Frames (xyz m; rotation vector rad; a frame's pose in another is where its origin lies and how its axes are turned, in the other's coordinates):
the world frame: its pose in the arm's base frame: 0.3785 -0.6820 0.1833 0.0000 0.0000 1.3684
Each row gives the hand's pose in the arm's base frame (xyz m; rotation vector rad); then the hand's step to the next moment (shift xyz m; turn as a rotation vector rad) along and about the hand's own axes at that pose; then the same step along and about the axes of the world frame.
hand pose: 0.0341 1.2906 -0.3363 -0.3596 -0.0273 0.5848
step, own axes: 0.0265 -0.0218 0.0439 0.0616 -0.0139 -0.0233
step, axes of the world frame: 0.0172 -0.0253 0.0465 0.0274 -0.0575 -0.0218
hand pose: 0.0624 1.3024 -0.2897 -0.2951 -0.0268 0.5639
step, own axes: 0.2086 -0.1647 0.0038 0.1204 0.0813 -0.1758
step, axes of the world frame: 0.0323 -0.2610 0.0387 0.0961 -0.0598 -0.1980
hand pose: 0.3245 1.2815 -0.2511 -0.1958 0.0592 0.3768
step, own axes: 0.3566 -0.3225 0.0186 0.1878 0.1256 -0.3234
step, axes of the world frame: -0.0679 -0.4744 0.0425 0.1390 -0.0949 -0.3568
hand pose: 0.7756 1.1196 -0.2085 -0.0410 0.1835 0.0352
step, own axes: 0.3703 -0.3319 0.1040 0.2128 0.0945 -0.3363
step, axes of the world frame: -0.2293 -0.4509 0.0468 0.1135 -0.1241 -0.3729
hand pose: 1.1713 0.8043 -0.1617 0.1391 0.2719 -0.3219
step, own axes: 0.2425 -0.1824 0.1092 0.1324 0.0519 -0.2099
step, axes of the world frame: -0.2188 -0.2362 0.0184 0.0639 -0.0761 -0.2333
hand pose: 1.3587 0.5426 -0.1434 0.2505 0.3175 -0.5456
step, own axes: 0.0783 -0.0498 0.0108 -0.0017 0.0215 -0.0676
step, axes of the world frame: -0.0716 -0.0542 -0.0256 0.0380 0.0130 -0.0585
